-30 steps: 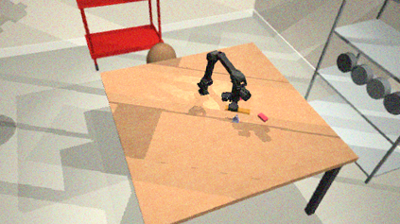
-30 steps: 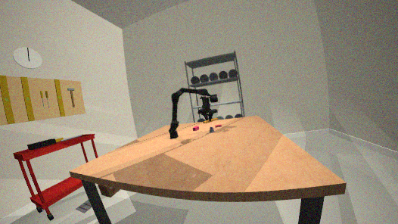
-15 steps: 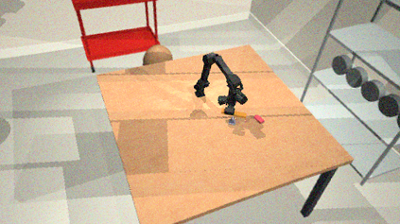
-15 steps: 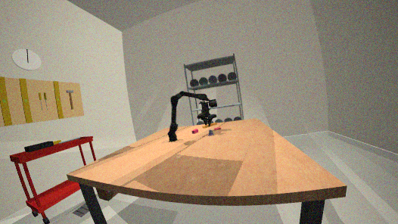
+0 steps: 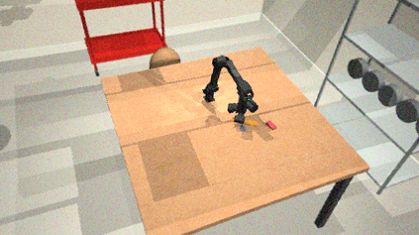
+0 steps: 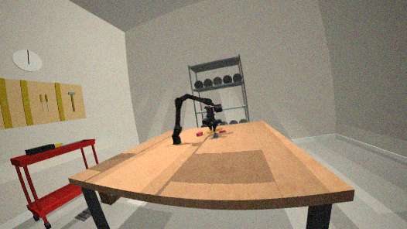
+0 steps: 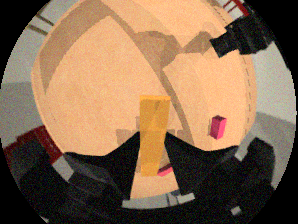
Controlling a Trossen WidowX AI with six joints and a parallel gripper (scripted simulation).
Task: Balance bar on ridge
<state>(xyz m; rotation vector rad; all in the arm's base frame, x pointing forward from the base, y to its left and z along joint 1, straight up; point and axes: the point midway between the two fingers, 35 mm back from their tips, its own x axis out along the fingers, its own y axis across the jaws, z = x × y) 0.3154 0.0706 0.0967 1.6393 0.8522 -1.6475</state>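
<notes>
My gripper tip is 20 mm short of the bar and 20 mm to the right of it. Also, from my gripper tip: magenta block (60 mm ahead, 200 mm to the left, 50 mm below).
</notes>
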